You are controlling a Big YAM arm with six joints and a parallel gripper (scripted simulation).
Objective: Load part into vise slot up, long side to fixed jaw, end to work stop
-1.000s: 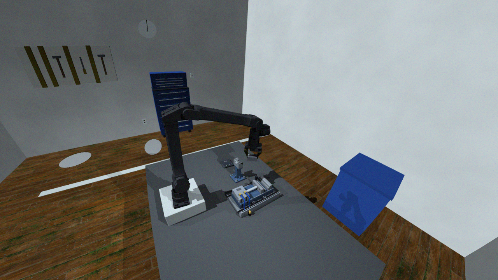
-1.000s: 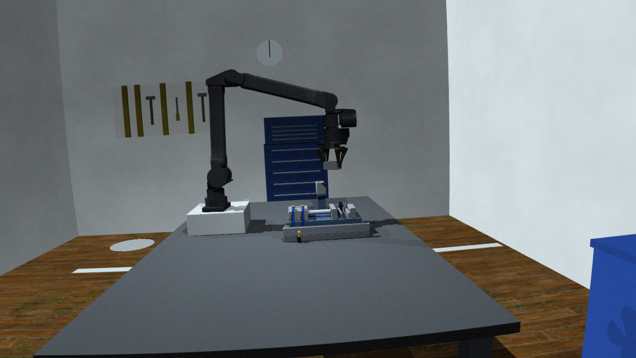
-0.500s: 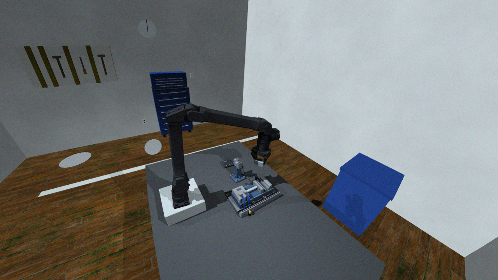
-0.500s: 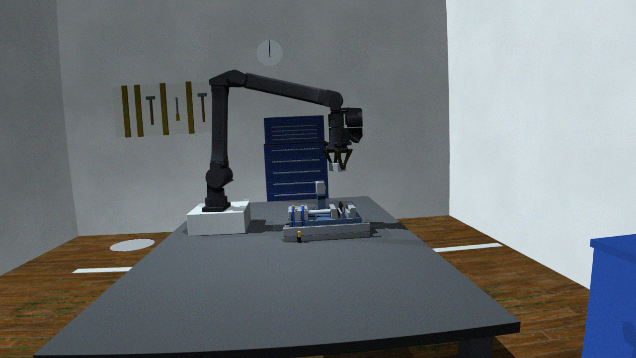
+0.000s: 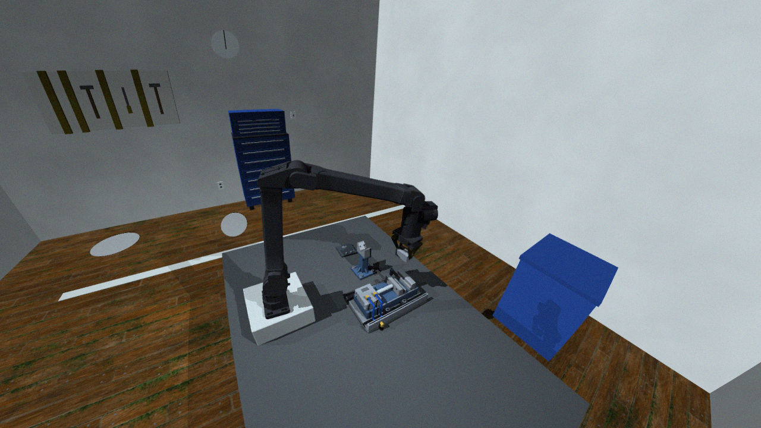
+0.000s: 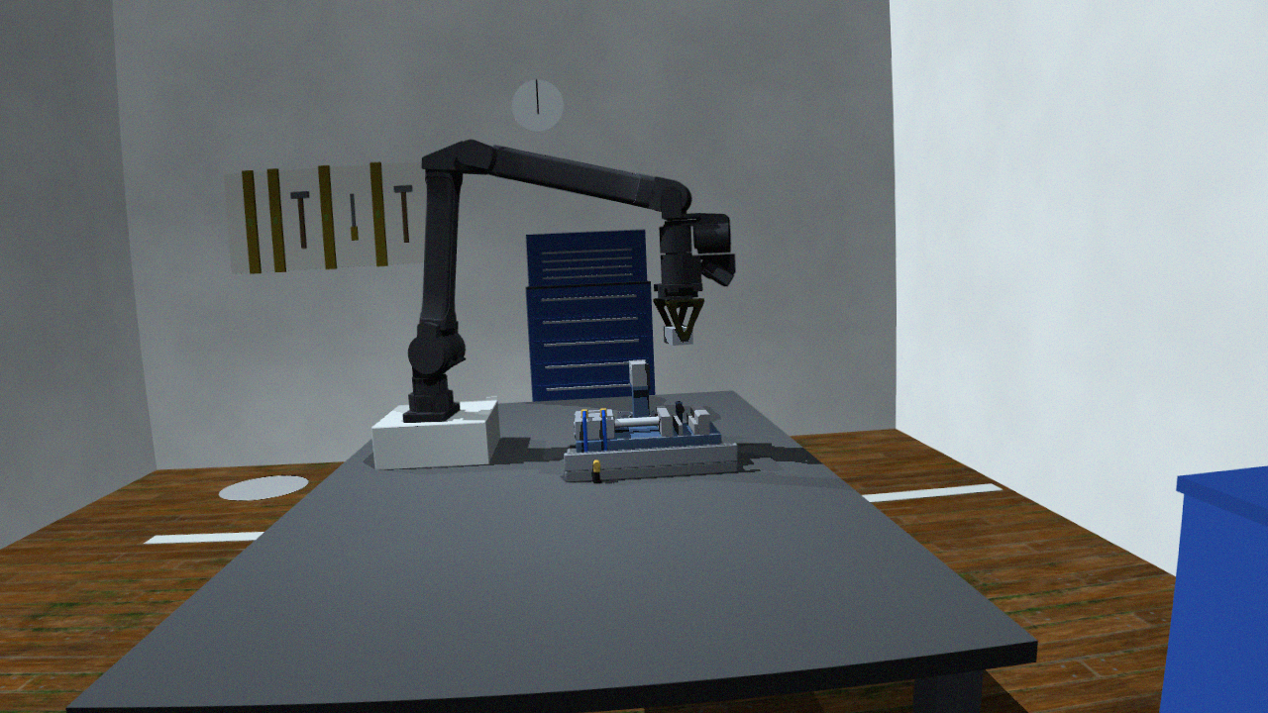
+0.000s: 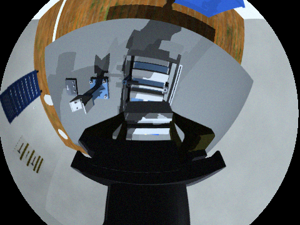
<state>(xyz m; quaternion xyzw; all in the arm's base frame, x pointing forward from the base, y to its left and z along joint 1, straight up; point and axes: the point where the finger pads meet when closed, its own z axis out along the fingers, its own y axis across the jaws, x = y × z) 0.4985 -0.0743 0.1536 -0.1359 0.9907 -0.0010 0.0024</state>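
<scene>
The vise is 200 mm below my hand, 70 mm behind it and 10 mm to the right of it. Round my hand: air cylinder: 160 mm below, 160 mm behind, 20 mm to the right; part: right at my hand.
</scene>
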